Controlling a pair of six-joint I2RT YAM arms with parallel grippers.
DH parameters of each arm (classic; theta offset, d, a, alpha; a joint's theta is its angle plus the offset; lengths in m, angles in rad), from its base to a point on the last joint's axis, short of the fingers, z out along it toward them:
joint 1: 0 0.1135 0.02 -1.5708
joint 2: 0 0 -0.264 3.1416
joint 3: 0.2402 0 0.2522 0
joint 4: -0.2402 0 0.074 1.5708
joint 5: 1.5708 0 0 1.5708
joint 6: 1.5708 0.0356 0 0
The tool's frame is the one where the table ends.
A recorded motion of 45 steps. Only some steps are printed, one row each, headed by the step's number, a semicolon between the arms.
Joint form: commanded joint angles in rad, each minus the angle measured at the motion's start. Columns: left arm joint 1, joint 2, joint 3, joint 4, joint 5, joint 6; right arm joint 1, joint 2, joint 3, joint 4, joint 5, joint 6.
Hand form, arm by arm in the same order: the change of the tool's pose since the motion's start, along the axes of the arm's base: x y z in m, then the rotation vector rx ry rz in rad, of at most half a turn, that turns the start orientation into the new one. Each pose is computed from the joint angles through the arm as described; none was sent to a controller.
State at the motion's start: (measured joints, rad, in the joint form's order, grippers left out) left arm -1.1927 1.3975 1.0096 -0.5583 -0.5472 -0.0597; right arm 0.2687 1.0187 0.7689 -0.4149 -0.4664 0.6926
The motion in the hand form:
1: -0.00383 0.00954 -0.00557 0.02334 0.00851 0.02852; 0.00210 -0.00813 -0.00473 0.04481 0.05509 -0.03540
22: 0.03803 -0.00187 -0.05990 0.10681 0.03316 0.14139; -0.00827 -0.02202 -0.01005 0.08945 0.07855 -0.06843
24: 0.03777 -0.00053 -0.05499 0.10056 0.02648 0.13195; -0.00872 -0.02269 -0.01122 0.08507 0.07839 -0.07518
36: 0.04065 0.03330 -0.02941 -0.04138 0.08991 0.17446; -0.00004 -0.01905 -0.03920 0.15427 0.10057 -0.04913
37: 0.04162 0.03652 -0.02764 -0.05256 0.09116 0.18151; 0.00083 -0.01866 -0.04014 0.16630 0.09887 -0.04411
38: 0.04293 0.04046 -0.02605 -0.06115 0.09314 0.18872; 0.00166 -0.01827 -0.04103 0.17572 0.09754 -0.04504
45: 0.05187 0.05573 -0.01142 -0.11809 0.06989 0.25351; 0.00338 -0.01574 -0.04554 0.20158 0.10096 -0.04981
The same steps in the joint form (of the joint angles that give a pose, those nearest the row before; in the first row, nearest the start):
1: -0.0021 -0.0244 -0.0335 -0.0311 -0.0180 -0.0292; -0.0450 0.0062 -0.0105 -0.0054 -0.0431 0.0434
22: 0.1115 0.1771 -0.0600 0.1153 -0.0285 -0.0206; -0.1085 -0.0527 -0.0581 -0.0206 -0.0964 0.0644
24: 0.1131 0.1605 -0.0587 0.1131 -0.0256 -0.0071; -0.1105 -0.0553 -0.0631 -0.0196 -0.0900 0.0637
36: 0.1932 -0.0038 -0.1104 0.0795 0.0916 -0.0473; -0.1088 0.0009 -0.1608 0.1556 -0.1534 0.1148
37: 0.2033 -0.0165 -0.1150 0.0796 0.0982 -0.0489; -0.1091 0.0051 -0.1662 0.1740 -0.1642 0.1227
38: 0.2161 -0.0300 -0.1204 0.0783 0.1060 -0.0478; -0.1084 0.0086 -0.1714 0.1918 -0.1679 0.1331
45: 0.2764 -0.0835 -0.1147 0.0705 0.1085 -0.0605; -0.0985 0.0202 -0.1923 0.2474 -0.1708 0.1706

